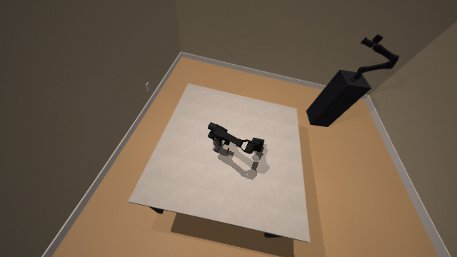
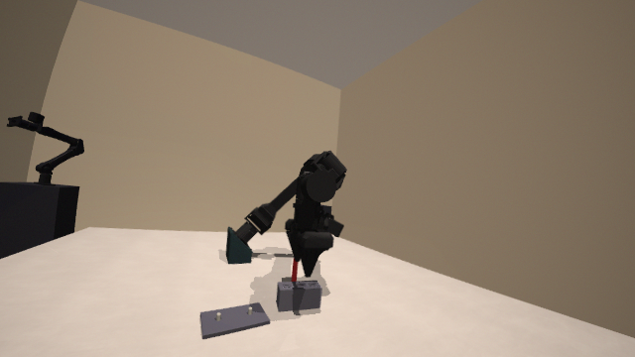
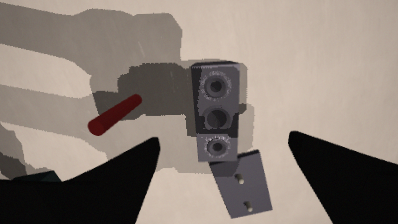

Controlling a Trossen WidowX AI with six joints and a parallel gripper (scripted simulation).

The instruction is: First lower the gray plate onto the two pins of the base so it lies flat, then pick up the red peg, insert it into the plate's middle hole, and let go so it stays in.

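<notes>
My gripper tip is now 50 mm above the gray plate. Round my gripper tip: base (10 mm behind, 140 mm to the right, 80 mm below); then red peg (90 mm behind, 40 mm to the left, 50 mm below).
</notes>
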